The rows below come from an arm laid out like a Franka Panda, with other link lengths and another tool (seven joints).
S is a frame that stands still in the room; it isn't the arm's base.
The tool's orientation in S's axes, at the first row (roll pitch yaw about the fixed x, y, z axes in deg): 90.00, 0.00, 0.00
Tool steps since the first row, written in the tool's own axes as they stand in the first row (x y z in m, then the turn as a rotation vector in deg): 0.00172, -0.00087, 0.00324, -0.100, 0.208, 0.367; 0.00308, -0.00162, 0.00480, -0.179, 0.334, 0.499; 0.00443, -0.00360, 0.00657, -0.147, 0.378, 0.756; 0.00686, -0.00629, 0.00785, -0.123, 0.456, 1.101; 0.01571, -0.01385, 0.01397, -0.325, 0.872, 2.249; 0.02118, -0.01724, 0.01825, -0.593, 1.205, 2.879; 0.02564, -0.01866, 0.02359, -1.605, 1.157, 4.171; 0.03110, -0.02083, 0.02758, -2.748, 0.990, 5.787; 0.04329, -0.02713, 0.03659, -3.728, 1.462, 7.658; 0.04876, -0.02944, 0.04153, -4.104, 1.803, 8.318; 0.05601, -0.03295, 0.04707, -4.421, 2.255, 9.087; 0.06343, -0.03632, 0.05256, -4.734, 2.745, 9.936; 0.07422, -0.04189, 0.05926, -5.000, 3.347, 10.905
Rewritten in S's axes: 0.00172, -0.00324, -0.00087, -0.100, -0.367, 0.208; 0.00308, -0.00480, -0.00162, -0.179, -0.499, 0.334; 0.00443, -0.00657, -0.00360, -0.147, -0.756, 0.378; 0.00686, -0.00785, -0.00629, -0.123, -1.101, 0.456; 0.01571, -0.01397, -0.01385, -0.325, -2.249, 0.872; 0.02118, -0.01825, -0.01724, -0.593, -2.879, 1.205; 0.02564, -0.02359, -0.01866, -1.605, -4.171, 1.157; 0.03110, -0.02758, -0.02083, -2.748, -5.787, 0.990; 0.04329, -0.03659, -0.02713, -3.728, -7.658, 1.462; 0.04876, -0.04153, -0.02944, -4.104, -8.318, 1.803; 0.05601, -0.04707, -0.03295, -4.421, -9.087, 2.255; 0.06343, -0.05256, -0.03632, -4.734, -9.936, 2.745; 0.07422, -0.05926, -0.04189, -5.000, -10.905, 3.347
